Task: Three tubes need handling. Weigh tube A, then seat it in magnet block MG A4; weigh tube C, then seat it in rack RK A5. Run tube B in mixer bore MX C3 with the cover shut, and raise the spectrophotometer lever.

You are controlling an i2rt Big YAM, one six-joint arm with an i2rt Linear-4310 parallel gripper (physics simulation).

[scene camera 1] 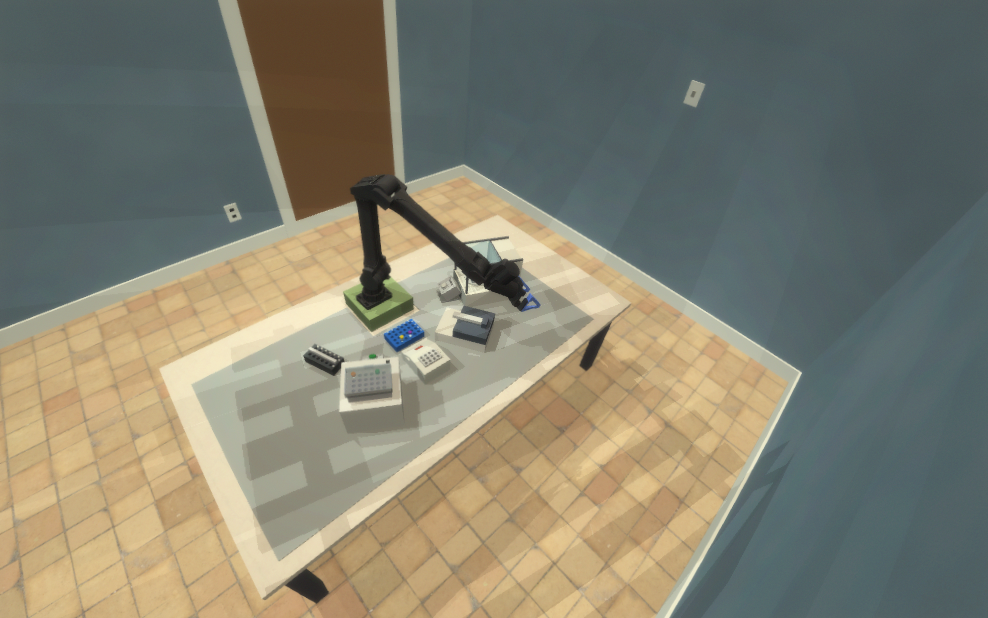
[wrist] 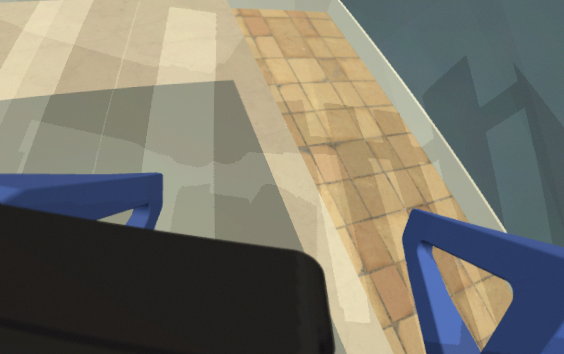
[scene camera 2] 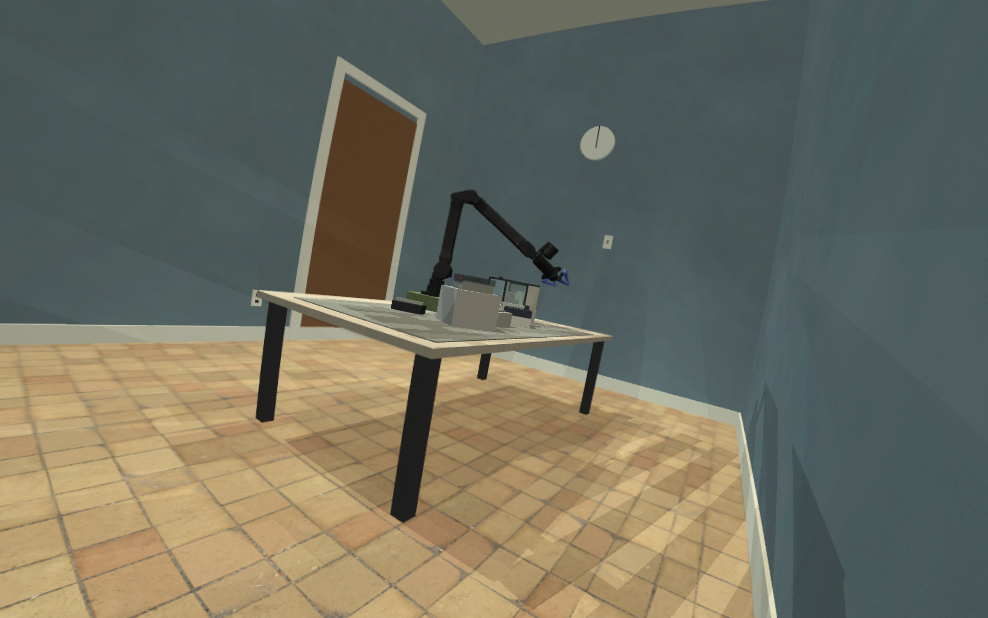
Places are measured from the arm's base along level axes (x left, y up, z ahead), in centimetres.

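Pixels of known places: gripper, fingertip midpoint: (scene camera 1: pixel 534 298) (wrist: pixel 287 207) (scene camera 2: pixel 562 285); arm's base at its link origin: (scene camera 1: pixel 374 297) (scene camera 2: pixel 434 295).
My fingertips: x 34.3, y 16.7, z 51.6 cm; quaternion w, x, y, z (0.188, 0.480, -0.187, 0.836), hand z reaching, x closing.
Observation:
Ahead of a thing's pixels: the offset from my fingertips to its top centre. "spot": to the spot under its first point.
My gripper (scene camera 1: pixel 533 297) (scene camera 2: pixel 561 277) (wrist: pixel 287 207) is open and empty, its blue fingers wide apart, high above the table's far right part. In scene camera 1, a blue rack @(dx -34.8, dy -20.3, dz -31.9 cm) (scene camera 1: pixel 397 336) with small coloured tops stands in front of the arm base. A black block @(dx -63.5, dy -18.5, dz -41.0 cm) (scene camera 1: pixel 322 358) with a pale strip, maybe the magnet block, lies to its left. A grey multi-well unit @(dx -57.6, dy -4.3, dz -18.1 cm) (scene camera 1: pixel 367 382) sits on a white box. A glass-sided device @(dx +4.8, dy -1.1, dz -33.3 cm) (scene camera 1: pixel 473 286), probably the balance, stands behind the gripper. A dark blue device @(dx -15.5, dy -13.1, dz -18.3 cm) (scene camera 1: pixel 472 329) has a pale bar on top. Tube letters and slot labels are unreadable.
A cream keypad device @(dx -36.4, dy -16.3, dz -16.8 cm) (scene camera 1: pixel 428 359) stands beside the blue rack. A small grey block @(spot: dx -8.3, dy -16.8, dz -37.1 cm) (scene camera 1: pixel 447 288) is beside the glass-sided device. The arm's green base (scene camera 1: pixel 378 314) stands at the table's rear edge. The tall white box @(spot: dx -65.5, dy -16.6, dz -7.3 cm) (scene camera 1: pixel 371 419) (scene camera 2: pixel 469 307) stands nearer the left end.

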